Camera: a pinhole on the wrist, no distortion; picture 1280 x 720 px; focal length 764.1 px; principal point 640.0 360.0 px. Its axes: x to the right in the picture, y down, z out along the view. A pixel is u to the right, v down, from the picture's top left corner.
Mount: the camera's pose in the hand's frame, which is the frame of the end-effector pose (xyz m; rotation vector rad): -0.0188 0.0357 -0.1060 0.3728 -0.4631 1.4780
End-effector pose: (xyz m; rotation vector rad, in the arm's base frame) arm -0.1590 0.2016 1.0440 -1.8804 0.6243 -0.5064
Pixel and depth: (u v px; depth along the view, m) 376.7 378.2 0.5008
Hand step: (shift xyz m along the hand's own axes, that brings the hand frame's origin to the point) -0.0709 -0.3668 0.2346
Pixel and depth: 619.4 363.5 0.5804
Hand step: -0.0618 -0.2734 0.3836
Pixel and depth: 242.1 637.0 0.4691
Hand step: -0.2288 -0.4021 0.1640
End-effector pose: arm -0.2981 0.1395 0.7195 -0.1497 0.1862 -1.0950
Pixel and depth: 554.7 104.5 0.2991
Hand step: 0.0593 -0.1518 0.1376
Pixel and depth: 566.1 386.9 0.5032
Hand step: -0.0727 -0.2614 0.2999
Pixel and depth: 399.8 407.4 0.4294
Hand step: -0.0794 -0.2973 0.1920
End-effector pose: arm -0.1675 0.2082 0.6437 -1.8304 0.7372 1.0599
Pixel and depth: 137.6 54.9 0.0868
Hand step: 0.0079 -0.0597 -0.0594
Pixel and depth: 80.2 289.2 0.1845
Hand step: -0.0190 -0.1754 -0.0163
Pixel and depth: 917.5 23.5 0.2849
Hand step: 0.0902 -0.0288 0.1966
